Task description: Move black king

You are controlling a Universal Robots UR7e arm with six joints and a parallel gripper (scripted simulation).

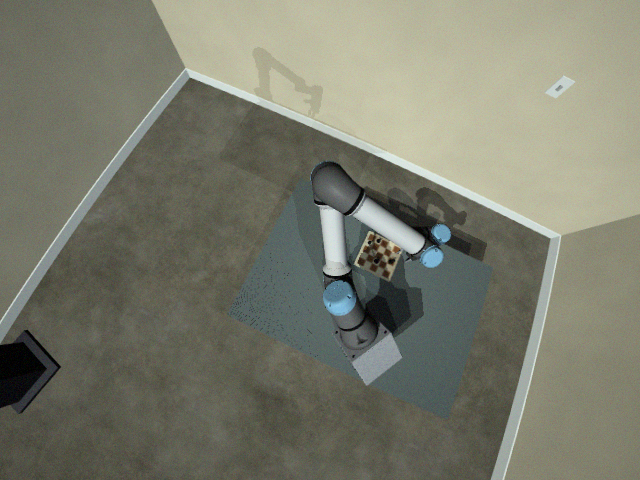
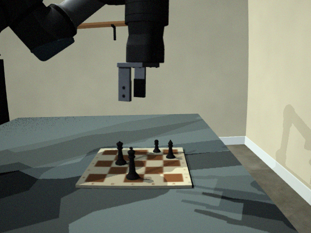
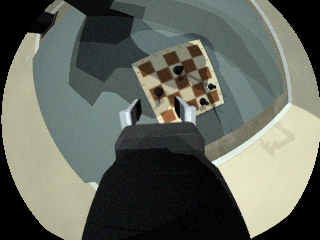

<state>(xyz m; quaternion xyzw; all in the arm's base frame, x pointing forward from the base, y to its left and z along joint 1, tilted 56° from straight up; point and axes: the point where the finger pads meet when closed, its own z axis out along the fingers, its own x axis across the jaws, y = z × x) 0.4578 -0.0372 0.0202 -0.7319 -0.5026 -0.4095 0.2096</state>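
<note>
Now: the black king 10 mm behind my hand and 140 mm below it. Round my hand: black queen (60 mm behind, 70 mm to the left, 150 mm below); chessboard (20 mm behind, 80 mm to the left, 180 mm below); black bishop (50 mm ahead, 130 mm to the left, 150 mm below).
</note>
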